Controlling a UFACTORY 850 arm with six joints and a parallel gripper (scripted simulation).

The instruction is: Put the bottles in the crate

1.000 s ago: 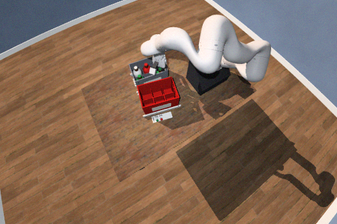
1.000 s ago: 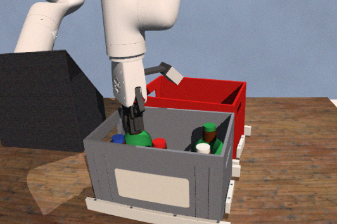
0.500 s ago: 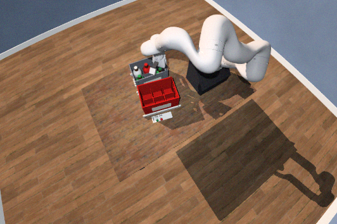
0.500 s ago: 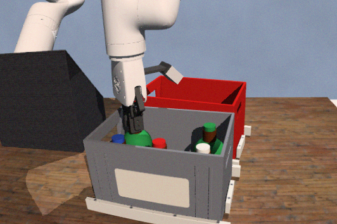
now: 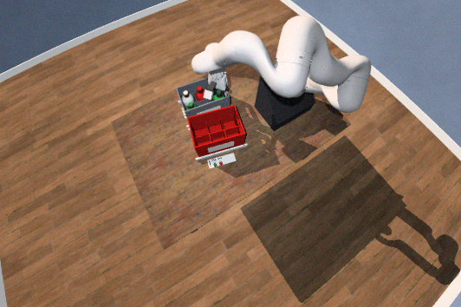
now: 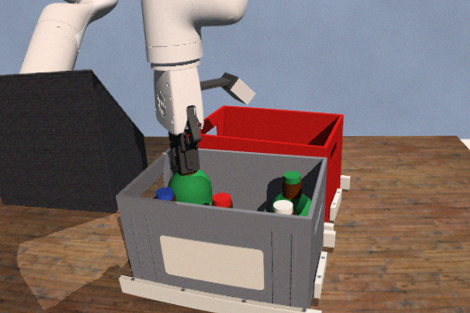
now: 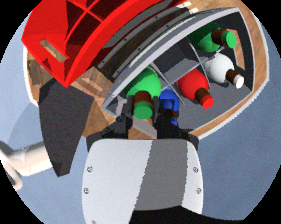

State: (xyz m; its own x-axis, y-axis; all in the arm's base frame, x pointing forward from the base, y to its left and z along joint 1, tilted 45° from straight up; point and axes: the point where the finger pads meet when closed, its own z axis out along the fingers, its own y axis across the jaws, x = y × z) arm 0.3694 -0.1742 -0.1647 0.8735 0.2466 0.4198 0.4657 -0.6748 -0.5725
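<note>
Right now the blue-capped bottle is 90 mm below my hand, 80 mm to the right of it and 20 mm behind it. The rest, counted from my hand: grey crate (100 mm below, 70 mm to the right, 70 mm ahead); red-capped bottle (110 mm to the right, 90 mm below, 60 mm ahead); green-capped bottle (170 mm ahead, 90 mm below, 50 mm to the right).
</note>
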